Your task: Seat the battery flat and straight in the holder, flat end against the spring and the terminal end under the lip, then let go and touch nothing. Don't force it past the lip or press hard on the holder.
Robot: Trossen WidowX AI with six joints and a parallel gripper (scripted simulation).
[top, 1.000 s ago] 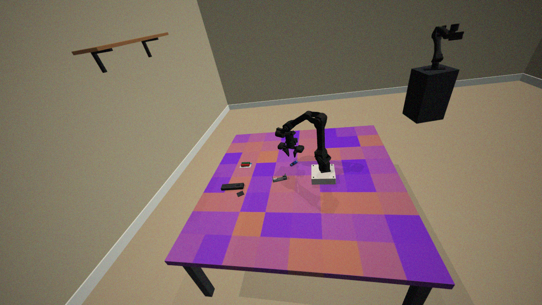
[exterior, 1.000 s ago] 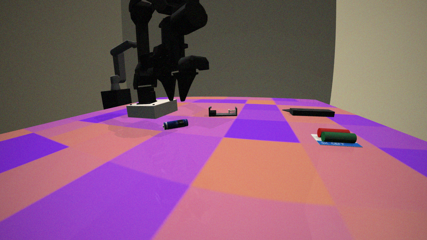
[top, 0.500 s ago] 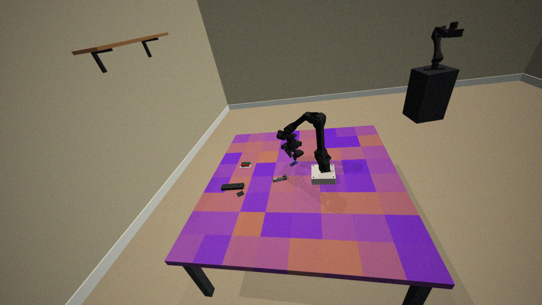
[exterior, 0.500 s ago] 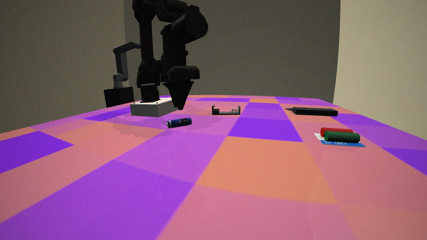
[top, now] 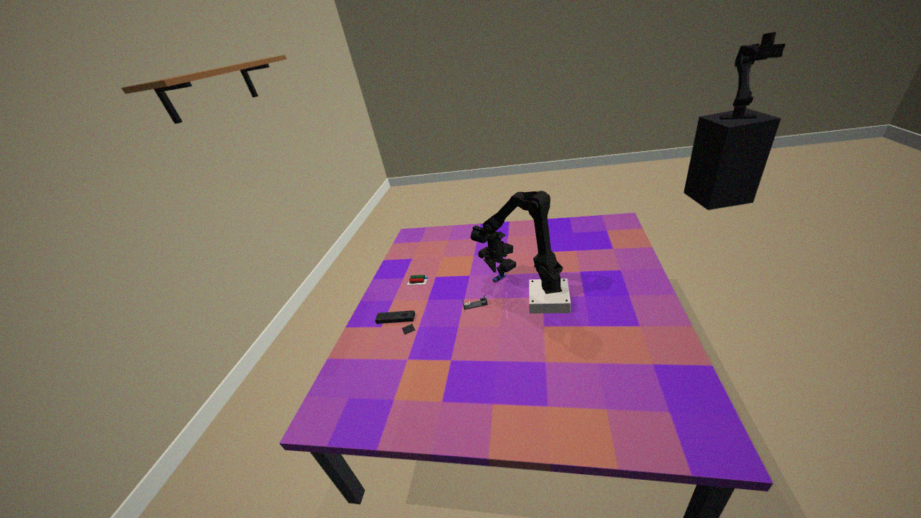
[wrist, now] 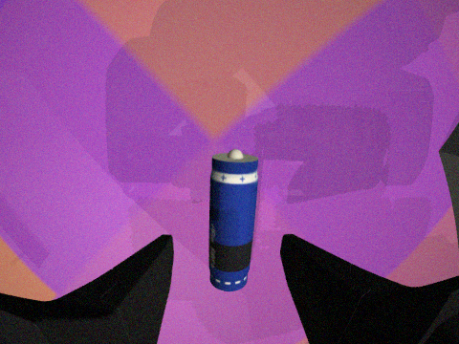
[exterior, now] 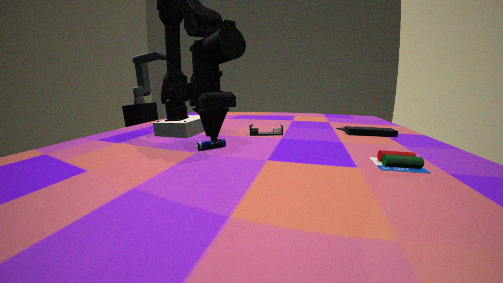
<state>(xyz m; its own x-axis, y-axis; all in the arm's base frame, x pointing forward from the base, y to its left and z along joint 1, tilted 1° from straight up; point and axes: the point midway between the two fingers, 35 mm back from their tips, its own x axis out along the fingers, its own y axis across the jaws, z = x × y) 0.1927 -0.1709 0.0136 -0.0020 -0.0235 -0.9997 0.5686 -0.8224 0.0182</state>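
My gripper tip is 20 mm above the blue battery. Round my gripper tip: black battery door: 400 mm ahead, 230 mm to the left, 20 mm below; black remote: 460 mm ahead, 160 mm to the left, 10 mm below.
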